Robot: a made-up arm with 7 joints. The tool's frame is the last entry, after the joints. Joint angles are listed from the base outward. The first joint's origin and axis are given. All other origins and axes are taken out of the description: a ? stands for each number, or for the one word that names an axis. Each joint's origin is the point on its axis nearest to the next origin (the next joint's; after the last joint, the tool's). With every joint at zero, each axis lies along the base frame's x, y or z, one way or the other. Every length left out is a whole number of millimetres.
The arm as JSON. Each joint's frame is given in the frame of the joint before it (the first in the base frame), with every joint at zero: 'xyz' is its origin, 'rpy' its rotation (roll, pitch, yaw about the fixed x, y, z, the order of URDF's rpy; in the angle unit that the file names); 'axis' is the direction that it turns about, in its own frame. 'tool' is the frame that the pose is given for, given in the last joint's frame.
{
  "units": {
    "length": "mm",
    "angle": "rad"
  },
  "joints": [
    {
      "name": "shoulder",
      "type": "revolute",
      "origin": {
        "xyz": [
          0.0,
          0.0,
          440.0
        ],
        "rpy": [
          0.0,
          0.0,
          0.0
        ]
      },
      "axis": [
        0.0,
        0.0,
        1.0
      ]
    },
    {
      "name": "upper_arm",
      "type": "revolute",
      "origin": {
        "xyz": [
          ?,
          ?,
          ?
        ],
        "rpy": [
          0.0,
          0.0,
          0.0
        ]
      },
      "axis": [
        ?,
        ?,
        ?
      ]
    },
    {
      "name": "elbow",
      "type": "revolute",
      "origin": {
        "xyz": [
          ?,
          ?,
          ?
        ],
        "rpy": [
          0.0,
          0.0,
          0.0
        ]
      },
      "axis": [
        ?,
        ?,
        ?
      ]
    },
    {
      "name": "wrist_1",
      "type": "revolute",
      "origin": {
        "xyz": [
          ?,
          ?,
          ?
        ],
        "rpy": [
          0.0,
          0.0,
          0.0
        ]
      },
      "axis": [
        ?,
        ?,
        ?
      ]
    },
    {
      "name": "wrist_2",
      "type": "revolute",
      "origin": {
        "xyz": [
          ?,
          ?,
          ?
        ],
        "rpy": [
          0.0,
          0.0,
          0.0
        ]
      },
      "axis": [
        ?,
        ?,
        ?
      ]
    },
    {
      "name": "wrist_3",
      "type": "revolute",
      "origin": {
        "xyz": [
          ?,
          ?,
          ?
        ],
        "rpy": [
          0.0,
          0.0,
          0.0
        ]
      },
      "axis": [
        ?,
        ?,
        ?
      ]
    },
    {
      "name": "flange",
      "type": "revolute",
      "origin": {
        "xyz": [
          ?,
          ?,
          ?
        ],
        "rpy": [
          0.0,
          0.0,
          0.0
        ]
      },
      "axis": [
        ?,
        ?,
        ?
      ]
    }
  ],
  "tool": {
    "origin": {
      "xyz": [
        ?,
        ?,
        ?
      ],
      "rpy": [
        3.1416,
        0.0,
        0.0
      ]
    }
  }
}
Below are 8 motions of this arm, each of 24 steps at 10 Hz.
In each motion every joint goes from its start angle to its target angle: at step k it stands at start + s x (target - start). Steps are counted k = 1, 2, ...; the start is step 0. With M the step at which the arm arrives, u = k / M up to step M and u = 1 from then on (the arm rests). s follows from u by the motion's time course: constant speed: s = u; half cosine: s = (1 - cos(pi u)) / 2; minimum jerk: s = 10 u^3 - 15 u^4 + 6 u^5.
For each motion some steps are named. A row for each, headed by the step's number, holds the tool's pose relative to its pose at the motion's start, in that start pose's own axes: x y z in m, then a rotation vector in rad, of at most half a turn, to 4 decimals.
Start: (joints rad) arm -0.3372 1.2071 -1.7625 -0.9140 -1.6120 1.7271 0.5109
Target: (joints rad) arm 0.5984 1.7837 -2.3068 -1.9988 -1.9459 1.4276 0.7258
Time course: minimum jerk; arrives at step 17
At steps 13, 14, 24:
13: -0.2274 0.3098 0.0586 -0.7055 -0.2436 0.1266
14: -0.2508 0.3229 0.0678 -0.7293 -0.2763 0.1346
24: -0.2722 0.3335 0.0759 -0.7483 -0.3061 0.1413

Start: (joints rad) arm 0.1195 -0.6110 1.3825 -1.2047 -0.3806 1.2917 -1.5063
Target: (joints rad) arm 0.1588 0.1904 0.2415 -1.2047 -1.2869 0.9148 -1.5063
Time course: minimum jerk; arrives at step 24
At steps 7, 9, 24:
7: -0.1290 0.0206 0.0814 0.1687 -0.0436 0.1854
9: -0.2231 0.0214 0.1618 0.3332 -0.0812 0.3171
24: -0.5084 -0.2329 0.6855 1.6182 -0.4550 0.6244

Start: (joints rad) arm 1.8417 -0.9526 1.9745 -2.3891 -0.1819 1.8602 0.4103
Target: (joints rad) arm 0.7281 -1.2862 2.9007 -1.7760 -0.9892 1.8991 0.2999
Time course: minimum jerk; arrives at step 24
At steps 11, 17, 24:
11: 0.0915 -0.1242 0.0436 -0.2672 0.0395 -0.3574
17: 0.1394 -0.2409 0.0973 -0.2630 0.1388 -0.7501
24: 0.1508 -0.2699 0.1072 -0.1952 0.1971 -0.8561

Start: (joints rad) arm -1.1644 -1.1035 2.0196 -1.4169 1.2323 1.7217 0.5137
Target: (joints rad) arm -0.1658 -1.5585 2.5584 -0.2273 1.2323 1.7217 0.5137
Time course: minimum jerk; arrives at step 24
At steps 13, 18, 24:
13: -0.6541 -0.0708 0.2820 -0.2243 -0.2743 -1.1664
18: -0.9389 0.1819 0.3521 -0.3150 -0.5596 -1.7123
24: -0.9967 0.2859 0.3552 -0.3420 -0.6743 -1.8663

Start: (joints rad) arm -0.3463 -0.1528 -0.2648 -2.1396 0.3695 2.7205 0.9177
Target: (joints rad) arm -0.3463 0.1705 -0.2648 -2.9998 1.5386 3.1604 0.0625
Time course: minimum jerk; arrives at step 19
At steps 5, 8, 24:
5: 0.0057 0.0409 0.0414 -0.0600 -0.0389 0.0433
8: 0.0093 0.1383 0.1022 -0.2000 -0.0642 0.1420
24: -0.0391 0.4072 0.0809 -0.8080 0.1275 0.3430

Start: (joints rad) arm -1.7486 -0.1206 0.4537 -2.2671 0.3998 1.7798 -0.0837
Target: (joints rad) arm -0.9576 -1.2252 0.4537 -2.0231 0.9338 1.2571 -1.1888
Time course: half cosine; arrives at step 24
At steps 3, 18, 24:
3: -0.0142 -0.0220 -0.0084 -0.0054 0.0191 -0.0754
18: -0.5516 -0.2481 -0.0147 -0.1588 0.2739 -1.9836
24: -0.6604 -0.2093 0.0118 -0.2066 0.2904 -2.3678

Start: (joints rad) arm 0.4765 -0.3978 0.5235 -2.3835 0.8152 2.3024 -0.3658
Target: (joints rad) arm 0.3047 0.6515 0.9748 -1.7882 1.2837 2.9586 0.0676
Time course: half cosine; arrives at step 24
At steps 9, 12, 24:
9: 0.0658 0.0273 0.0647 0.1652 0.0570 0.2654
12: 0.0948 0.0529 0.1082 0.2814 0.0840 0.4747
24: 0.1247 0.1426 0.2233 0.5748 0.1084 1.1937

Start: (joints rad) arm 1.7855 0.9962 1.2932 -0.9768 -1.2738 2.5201 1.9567
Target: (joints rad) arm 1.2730 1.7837 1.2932 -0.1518 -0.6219 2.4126 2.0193
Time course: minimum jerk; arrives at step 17
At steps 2, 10, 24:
2: 0.0115 0.0019 0.0031 -0.0049 0.0058 0.0237
10: 0.5085 0.3033 -0.0087 -0.0582 0.3198 1.1433
24: 0.6306 0.5675 -0.1266 0.0666 0.5134 1.6822

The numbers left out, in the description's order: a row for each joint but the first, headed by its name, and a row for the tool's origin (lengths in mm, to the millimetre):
upper_arm: xyz 0.0 0.0 0.0, axis 0.0 1.0 0.0
elbow: xyz 0.0 0.0 351.0, axis 0.0 0.0 1.0
wrist_1: xyz 98.0 0.0 0.0, axis 0.0 -1.0 0.0
wrist_2: xyz -68.0 0.0 318.0, axis 0.0 0.0 1.0
wrist_3: xyz 0.0 0.0 0.0, axis 0.0 -1.0 0.0
flange: xyz 115.0 0.0 0.0, axis 0.0 0.0 -1.0
tool: xyz 0.0 0.0 0.0

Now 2 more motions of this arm.
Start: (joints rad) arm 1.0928 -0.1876 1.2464 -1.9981 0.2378 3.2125 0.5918
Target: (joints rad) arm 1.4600 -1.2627 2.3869 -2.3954 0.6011 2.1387 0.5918
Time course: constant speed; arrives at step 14
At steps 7, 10, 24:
7: -0.4696 -0.1355 -0.0671 -0.2472 -0.6771 -0.7146
10: -0.6533 -0.0403 -0.1031 -0.5464 -0.8187 -1.0557
24: -0.7841 0.1843 -0.1219 -1.1086 -0.8000 -1.4284

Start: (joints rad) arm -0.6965 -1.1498 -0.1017 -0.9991 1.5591 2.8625 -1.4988
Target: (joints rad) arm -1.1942 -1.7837 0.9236 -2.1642 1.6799 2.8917 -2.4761
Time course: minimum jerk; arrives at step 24
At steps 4, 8, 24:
4: -0.0017 -0.0186 0.0038 0.0308 -0.0162 -0.0227
8: -0.0155 -0.1221 0.0146 0.2007 -0.0974 -0.1608
24: -0.2593 -0.5564 -0.2015 1.2025 -0.4442 -1.2952

